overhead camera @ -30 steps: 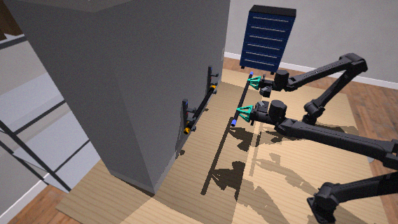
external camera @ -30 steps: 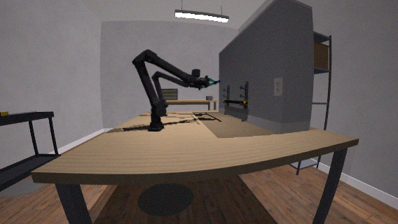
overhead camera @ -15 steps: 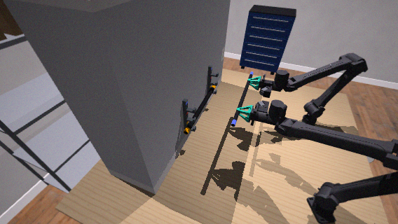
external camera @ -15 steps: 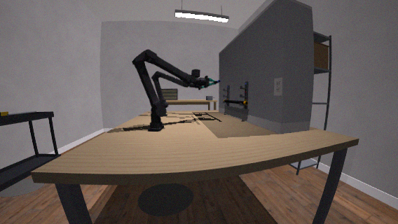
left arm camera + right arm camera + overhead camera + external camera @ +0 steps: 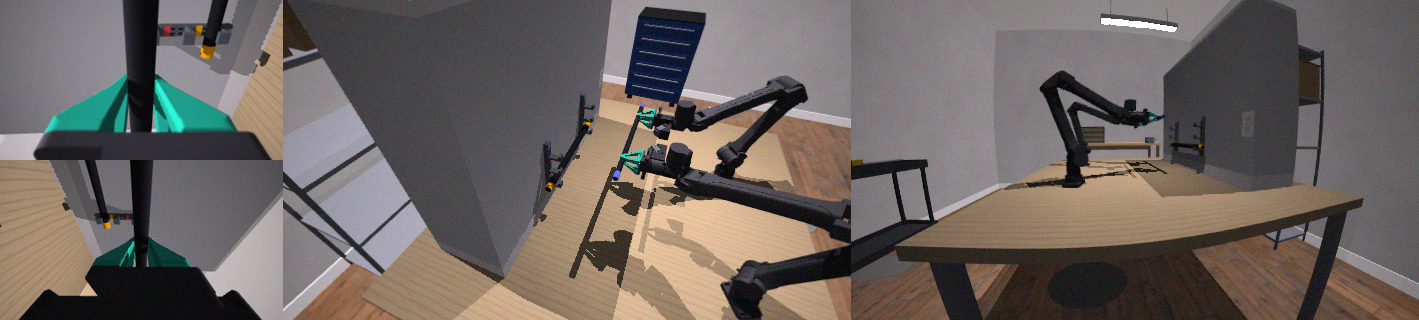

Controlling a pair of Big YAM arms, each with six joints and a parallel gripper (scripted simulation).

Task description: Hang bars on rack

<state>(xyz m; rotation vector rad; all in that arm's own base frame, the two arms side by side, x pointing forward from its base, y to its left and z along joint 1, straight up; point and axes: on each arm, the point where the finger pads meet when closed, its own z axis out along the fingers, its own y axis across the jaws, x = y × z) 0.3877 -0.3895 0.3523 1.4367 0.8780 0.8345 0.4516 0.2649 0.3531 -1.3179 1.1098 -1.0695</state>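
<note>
Now: the blue-ended bar 150 mm to the right of my left hand and 10 mm behind it. Also, from my left hand: orange-ended bar (250 mm ahead, 180 mm below, 160 mm to the right); grey wall block (430 mm ahead, 200 mm to the right, 100 mm above).
</note>
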